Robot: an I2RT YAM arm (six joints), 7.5 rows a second.
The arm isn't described. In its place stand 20 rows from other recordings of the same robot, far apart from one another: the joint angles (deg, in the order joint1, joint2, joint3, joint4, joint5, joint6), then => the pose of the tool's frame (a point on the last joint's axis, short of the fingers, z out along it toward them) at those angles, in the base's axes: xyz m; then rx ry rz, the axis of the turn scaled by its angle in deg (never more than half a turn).
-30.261 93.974 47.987 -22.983 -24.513 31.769 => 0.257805, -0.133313, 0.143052, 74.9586, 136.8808, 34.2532
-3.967 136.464 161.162 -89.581 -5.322 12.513 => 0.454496, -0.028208, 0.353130, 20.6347, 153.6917, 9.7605
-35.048 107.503 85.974 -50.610 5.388 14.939 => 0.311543, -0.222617, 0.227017, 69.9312, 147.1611, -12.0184
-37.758 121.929 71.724 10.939 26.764 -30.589 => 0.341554, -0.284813, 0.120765, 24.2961, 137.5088, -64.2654
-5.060 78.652 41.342 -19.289 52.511 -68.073 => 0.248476, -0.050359, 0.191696, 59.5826, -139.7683, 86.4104
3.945 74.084 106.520 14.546 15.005 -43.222 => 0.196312, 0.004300, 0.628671, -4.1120, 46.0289, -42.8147
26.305 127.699 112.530 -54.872 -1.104 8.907 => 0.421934, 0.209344, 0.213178, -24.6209, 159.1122, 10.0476
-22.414 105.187 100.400 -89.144 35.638 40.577 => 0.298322, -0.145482, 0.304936, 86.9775, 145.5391, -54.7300
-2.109 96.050 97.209 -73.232 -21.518 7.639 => 0.324793, 0.001106, 0.339056, 8.8315, 160.1069, 31.6400
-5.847 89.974 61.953 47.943 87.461 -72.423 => 0.330032, -0.069548, 0.341120, 39.1299, 104.8230, -108.6207
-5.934 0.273 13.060 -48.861 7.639 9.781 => 0.069111, -0.011941, 0.163147, 21.4224, 123.9882, -6.2435
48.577 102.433 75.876 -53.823 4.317 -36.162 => 0.227694, 0.254009, 0.207484, -114.1040, 125.8931, -4.8204
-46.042 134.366 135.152 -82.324 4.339 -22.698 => 0.320739, -0.336503, 0.257281, 35.8845, 171.2831, -12.7808
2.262 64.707 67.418 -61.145 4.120 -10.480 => 0.206359, 0.005592, 0.330409, -14.9872, 147.8415, -8.3404
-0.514 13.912 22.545 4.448 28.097 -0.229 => 0.099475, -0.017659, 0.296927, 23.9100, 75.2426, -19.4569
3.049 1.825 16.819 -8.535 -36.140 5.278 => 0.078135, 0.025187, 0.254810, -28.0331, 81.6345, 32.9724
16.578 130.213 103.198 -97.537 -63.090 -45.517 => 0.359805, 0.140235, 0.183055, 47.9771, -130.1271, -91.5623
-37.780 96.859 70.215 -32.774 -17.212 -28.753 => 0.284955, -0.207546, 0.226390, 5.4392, 145.2796, -3.4030
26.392 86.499 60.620 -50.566 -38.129 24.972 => 0.236034, 0.141666, 0.224894, 8.8081, -164.6663, -59.8010
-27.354 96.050 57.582 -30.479 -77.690 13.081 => 0.288018, -0.109840, 0.194456, 24.9240, 120.2813, 94.2704
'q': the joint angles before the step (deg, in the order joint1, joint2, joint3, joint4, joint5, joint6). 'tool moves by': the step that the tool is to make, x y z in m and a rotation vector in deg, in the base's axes. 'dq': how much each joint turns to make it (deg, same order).
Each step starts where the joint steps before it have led.
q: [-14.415 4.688 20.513 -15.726 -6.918 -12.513]
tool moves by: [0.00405 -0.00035 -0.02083 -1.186 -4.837 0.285]
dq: [0.522 -4.434 -6.994 7.543 0.237 0.022]
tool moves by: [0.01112 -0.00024 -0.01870 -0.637 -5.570 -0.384]
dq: [2.382 -0.200 -7.235 12.631 2.819 0.220]
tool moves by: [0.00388 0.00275 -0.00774 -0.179 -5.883 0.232]
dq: [2.847 0.004 -4.437 10.276 2.739 0.216]
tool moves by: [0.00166 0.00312 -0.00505 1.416 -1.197 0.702]
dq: [2.573 -0.003 -1.618 2.620 2.245 0.942]
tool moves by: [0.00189 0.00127 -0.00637 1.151 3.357 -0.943]
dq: [1.705 -0.003 0.001 -3.456 2.776 0.088]
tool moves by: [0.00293 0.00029 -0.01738 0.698 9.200 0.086]
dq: [0.353 0.002 -0.001 -9.221 0.266 -0.023]
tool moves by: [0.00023 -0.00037 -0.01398 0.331 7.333 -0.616]
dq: [0.020 -0.002 0.001 -7.326 0.632 -0.198]
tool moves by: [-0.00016 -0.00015 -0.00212 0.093 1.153 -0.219]
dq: [-0.020 0.003 0.021 -1.177 0.198 0.023]
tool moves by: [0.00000 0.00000 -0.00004 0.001 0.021 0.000]
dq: [0.000 0.002 0.000 -0.019 0.000 0.000]
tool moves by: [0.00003 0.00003 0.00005 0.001 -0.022 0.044]
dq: [0.004 0.022 0.000 0.043 -0.040 0.000]
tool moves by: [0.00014 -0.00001 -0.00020 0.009 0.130 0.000]
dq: [0.000 0.147 0.000 0.016 0.000 0.000]
